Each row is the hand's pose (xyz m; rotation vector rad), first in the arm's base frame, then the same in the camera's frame.
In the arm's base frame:
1: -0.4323 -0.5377 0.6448 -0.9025 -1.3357 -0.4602
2: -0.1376 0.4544 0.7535 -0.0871 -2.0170 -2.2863
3: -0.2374 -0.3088 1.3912 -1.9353 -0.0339 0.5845
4: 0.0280 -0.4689 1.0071 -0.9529 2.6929 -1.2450
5: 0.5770 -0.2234 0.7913 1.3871 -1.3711 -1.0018
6: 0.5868 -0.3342 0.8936 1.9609 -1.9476 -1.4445
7: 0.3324 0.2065 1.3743 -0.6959 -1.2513 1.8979
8: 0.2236 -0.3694 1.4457 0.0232 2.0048 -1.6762
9: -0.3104 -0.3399 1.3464 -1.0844 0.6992 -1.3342
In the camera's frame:
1: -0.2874 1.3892 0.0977 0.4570 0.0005 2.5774
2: -0.7811 0.8439 0.8337 0.2756 -0.4148 0.7138
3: -0.9542 1.7260 0.3967 -0.0509 0.6923 -1.9405
4: -0.8743 1.3953 0.0391 2.3697 1.2416 0.2801
5: -1.1962 0.8525 -0.0602 0.0597 1.2668 0.6723
6: -1.2456 0.9758 -0.1323 0.4177 0.8217 -0.0985
7: -1.4739 1.1868 0.5688 -1.5949 -0.6680 -1.3093
8: -1.3191 1.5708 0.1479 -2.9144 -0.4234 -0.0013
9: -0.8650 1.7440 0.3921 -2.0599 -0.8799 1.9435

